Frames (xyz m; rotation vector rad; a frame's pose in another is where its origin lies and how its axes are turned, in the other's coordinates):
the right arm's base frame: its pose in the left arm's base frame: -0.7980 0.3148 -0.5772 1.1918 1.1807 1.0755
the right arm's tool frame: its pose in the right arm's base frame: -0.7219 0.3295 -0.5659 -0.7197 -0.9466 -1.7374
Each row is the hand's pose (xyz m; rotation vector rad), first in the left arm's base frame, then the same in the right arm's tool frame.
Working: the left arm's base frame: its pose in the right arm's tool frame: 0.8778 0.7345 0.9297 0.1886 -0.5301 0.4362

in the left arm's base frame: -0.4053 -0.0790 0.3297 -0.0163 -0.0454 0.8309
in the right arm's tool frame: 0.4521 0.4276 0.9913 -0.0499 -0.6451 1.2370
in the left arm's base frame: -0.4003 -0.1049 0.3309 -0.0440 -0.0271 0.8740
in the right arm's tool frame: 0.4670 0.4060 0.9934 -0.0945 -0.6341 1.2713
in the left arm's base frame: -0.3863 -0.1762 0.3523 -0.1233 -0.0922 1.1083
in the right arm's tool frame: 0.5003 0.3412 1.0145 -0.2330 -0.7239 1.4716
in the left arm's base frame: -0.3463 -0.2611 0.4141 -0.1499 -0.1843 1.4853
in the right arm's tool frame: 0.5417 0.2621 1.0826 -0.3674 -0.8249 1.8250
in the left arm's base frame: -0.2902 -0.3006 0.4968 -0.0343 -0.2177 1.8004
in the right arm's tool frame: 0.5658 0.2231 1.1798 -0.3556 -0.8241 2.1674
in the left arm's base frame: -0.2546 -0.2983 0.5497 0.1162 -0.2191 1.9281
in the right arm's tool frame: 0.5687 0.2227 1.2436 -0.2475 -0.7831 2.3404
